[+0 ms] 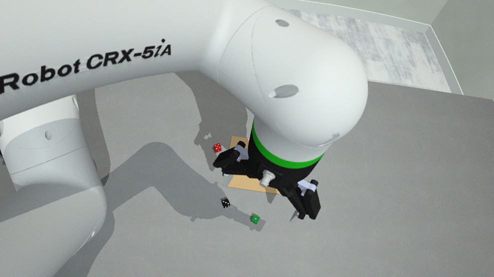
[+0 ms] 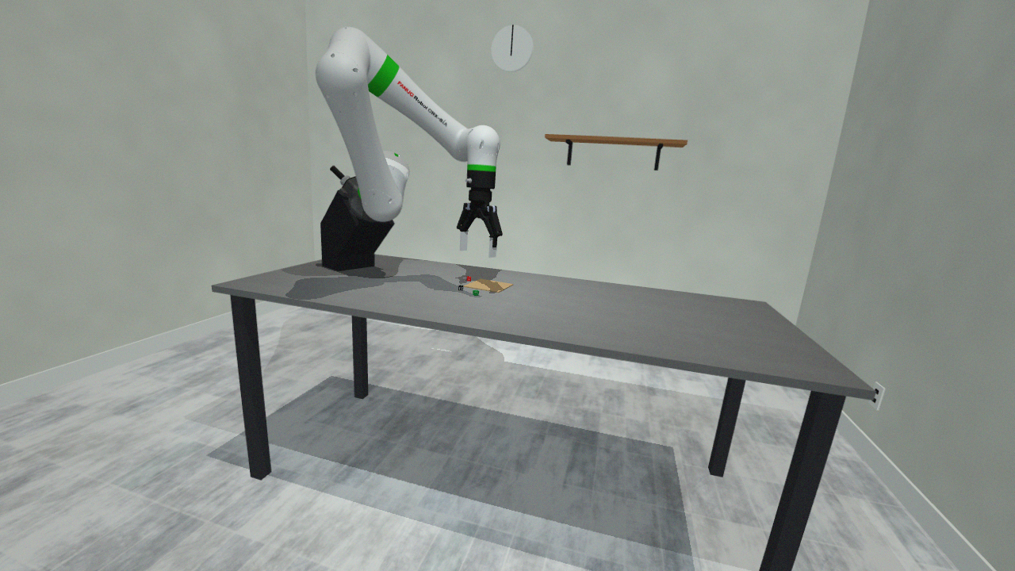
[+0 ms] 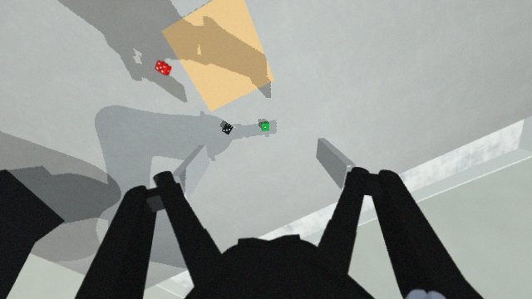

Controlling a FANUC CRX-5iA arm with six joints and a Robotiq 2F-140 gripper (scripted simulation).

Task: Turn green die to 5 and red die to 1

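Now: hand 140 mm above the green die and 10 mm to the left of it. Also, from my hand: red die (180 mm to the left, 140 mm below, 70 mm behind); then tan mat (150 mm below, 130 mm to the left, 20 mm ahead); then black die (140 mm below, 60 mm behind, 40 mm to the left).
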